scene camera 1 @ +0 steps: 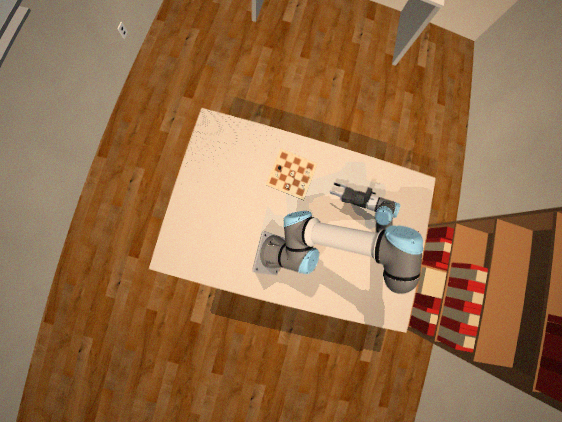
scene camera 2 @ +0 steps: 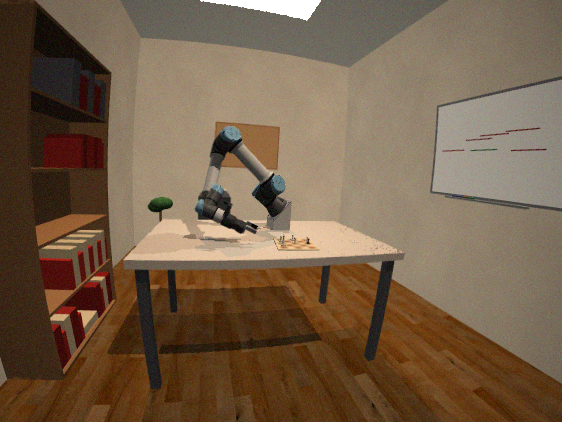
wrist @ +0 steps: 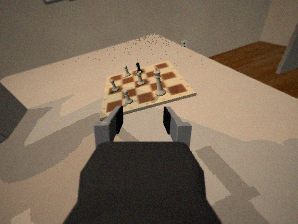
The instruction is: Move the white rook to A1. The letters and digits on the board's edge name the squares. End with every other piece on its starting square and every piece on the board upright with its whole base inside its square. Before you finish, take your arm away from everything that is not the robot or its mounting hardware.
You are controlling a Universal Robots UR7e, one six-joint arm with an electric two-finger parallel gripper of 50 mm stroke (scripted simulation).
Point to a chessboard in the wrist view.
176, 87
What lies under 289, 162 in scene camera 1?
A chessboard.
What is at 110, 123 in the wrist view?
The gripper.
